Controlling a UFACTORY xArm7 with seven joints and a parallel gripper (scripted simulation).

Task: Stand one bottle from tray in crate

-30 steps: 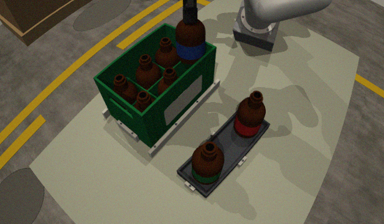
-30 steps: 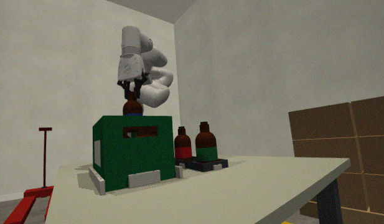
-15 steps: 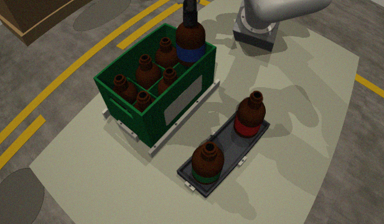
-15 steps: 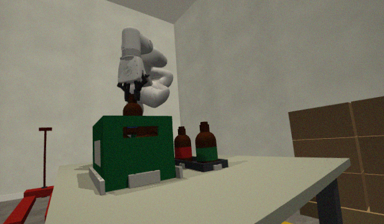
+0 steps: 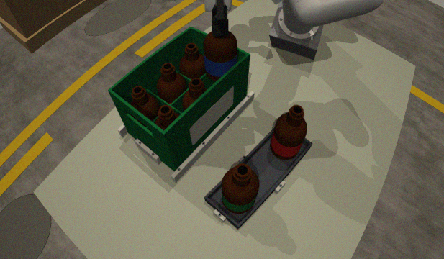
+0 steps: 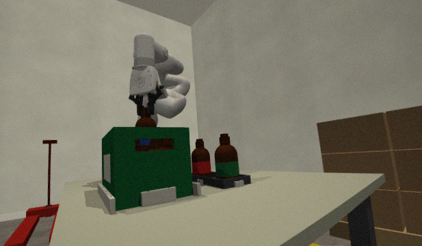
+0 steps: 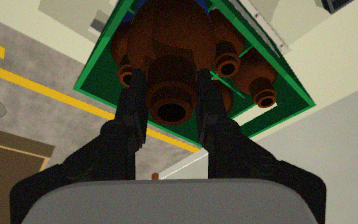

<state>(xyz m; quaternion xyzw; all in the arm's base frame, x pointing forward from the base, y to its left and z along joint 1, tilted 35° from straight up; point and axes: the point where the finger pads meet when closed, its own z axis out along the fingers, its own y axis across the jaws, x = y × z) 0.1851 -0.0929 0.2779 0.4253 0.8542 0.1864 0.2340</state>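
The green crate lies 19 cm below my hand, 9 cm ahead of it and 4 cm to the right of it. From my hand the other things lie so: dark tray: 26 cm below, 20 cm to the left, 10 cm ahead.
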